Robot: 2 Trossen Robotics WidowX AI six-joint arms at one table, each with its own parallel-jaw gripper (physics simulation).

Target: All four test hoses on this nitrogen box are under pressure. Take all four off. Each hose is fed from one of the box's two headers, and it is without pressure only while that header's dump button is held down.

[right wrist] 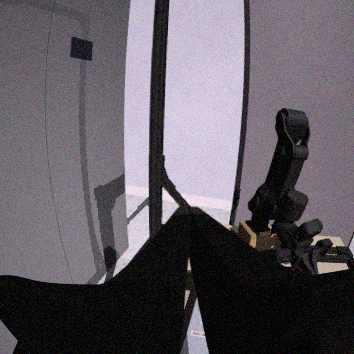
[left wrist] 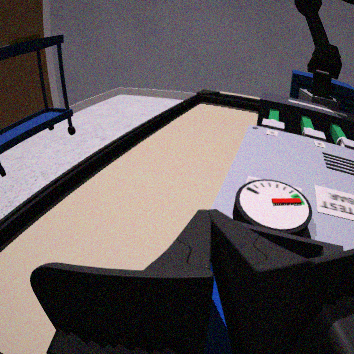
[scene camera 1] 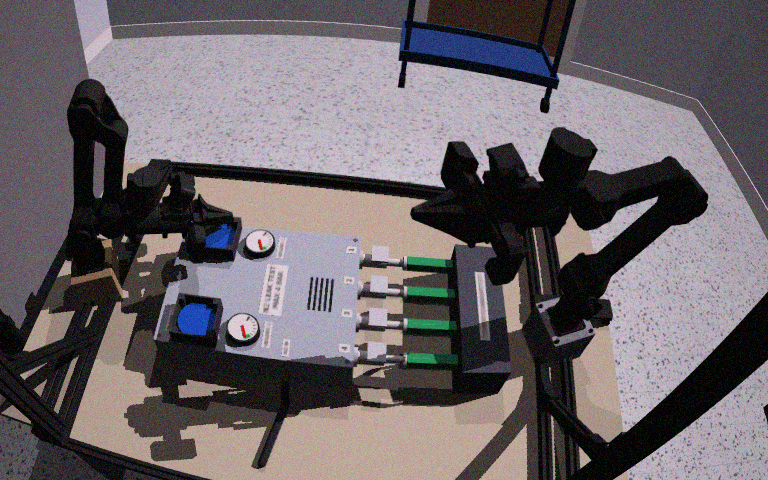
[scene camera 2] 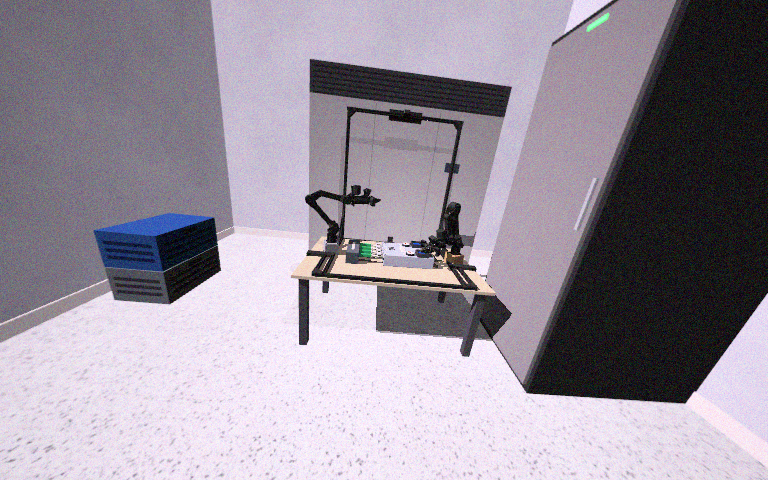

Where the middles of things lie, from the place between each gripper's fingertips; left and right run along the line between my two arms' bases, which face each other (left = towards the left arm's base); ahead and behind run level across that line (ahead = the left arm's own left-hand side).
Now: the dark block [scene camera 1: 481,342] 110 mm behind my left hand, 460 mm to the right of it and 80 mm below it.
My right hand is 140 mm short of the dark block, 170 mm to the left of it and 370 mm above it.
